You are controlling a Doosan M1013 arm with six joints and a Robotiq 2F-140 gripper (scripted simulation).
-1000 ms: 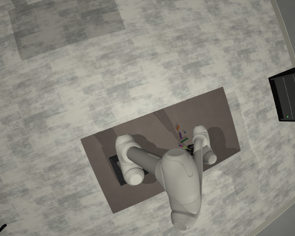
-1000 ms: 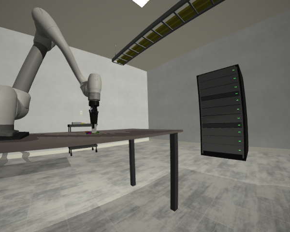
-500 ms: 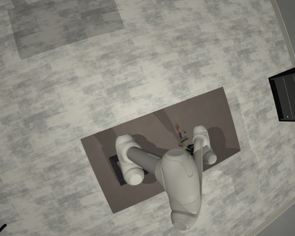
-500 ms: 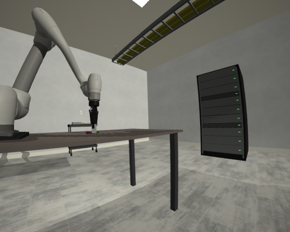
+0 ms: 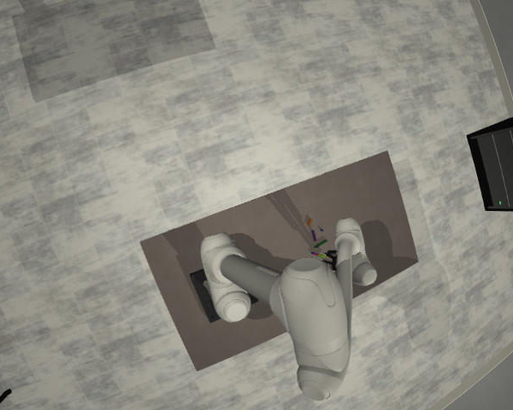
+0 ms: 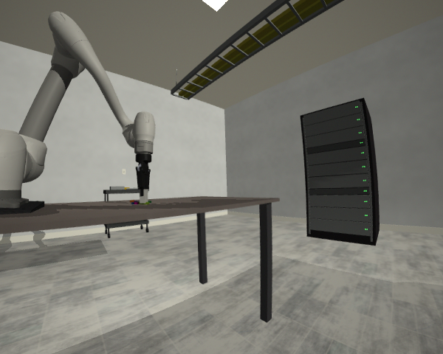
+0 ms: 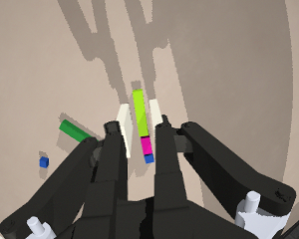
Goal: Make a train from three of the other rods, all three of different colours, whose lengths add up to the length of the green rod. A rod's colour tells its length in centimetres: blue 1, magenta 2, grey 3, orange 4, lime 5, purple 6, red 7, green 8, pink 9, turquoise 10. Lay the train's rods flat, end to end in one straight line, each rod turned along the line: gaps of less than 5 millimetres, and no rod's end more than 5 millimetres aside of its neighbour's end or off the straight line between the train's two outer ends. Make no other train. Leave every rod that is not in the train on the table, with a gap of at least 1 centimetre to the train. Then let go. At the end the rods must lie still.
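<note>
Now: hand 30 mm above the lime rod. Also, from my hand: magenta rod (30 mm below, 30 mm behind, 20 mm to the left); then purple rod (120 mm to the left, 30 mm below); then green rod (60 mm to the left, 30 mm below, 20 mm ahead).
</note>
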